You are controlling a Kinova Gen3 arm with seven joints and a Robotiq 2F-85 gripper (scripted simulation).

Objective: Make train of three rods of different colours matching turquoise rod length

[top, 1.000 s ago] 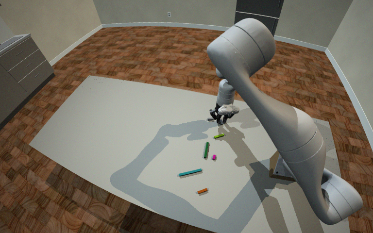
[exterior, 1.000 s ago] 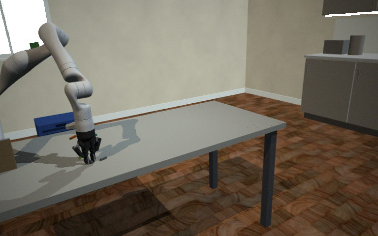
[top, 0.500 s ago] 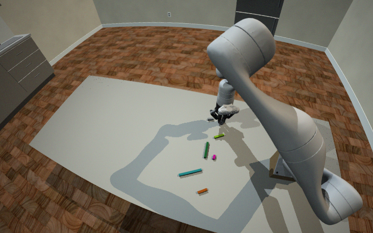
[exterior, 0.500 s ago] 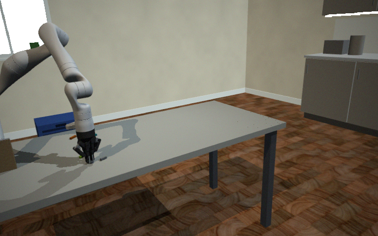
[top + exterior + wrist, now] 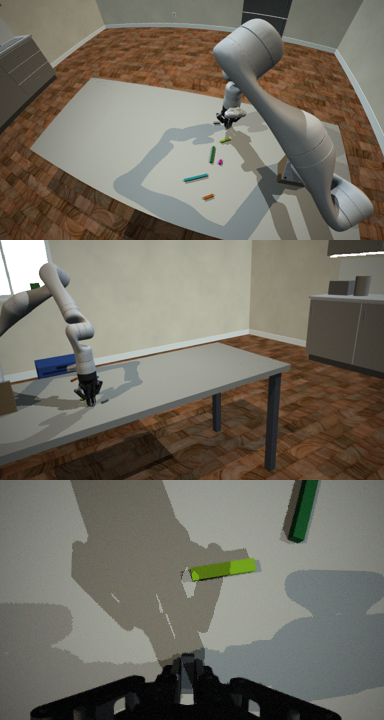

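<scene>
My hand is 200 mm to the right of the magenta rod, 30 mm past it and 10 mm above it. Round my hand: turquoise rod 310 mm to the left, 40 mm ahead, 10 mm below; lime rod 90 mm to the left, 20 mm behind, 10 mm below; green rod 180 mm to the left, 20 mm ahead, 10 mm below.
</scene>
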